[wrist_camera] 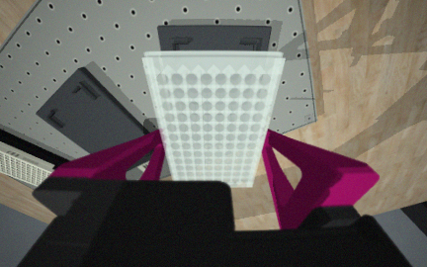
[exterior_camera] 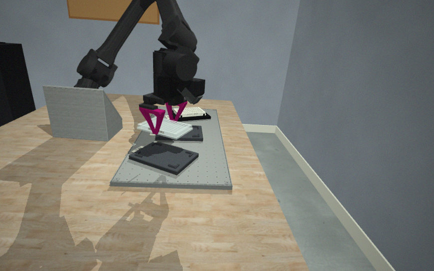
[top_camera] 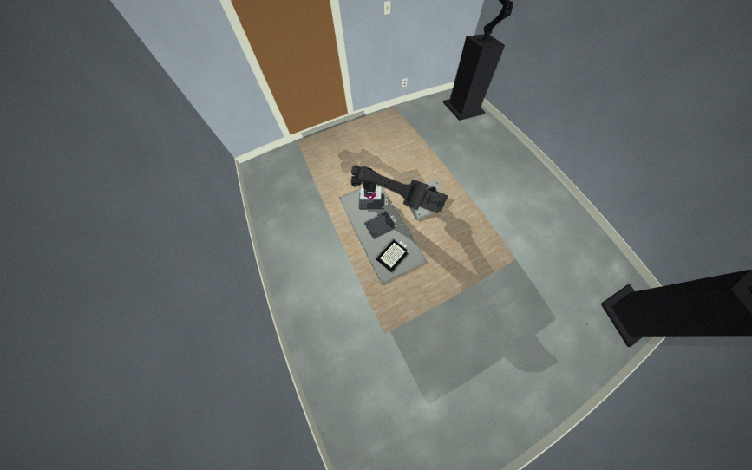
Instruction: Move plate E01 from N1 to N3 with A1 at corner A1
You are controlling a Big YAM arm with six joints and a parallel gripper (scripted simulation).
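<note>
The dark nest N3 lies 19 cm to the left of my hand, 9 cm below it and 1 cm ahead of it. Also, from my hand: dark plate nest N1: 9 cm below; N1 label: 10 cm below, 9 cm behind, 4 cm to the left; N2 label: 36 cm to the left, 10 cm below, 6 cm behind.
</note>
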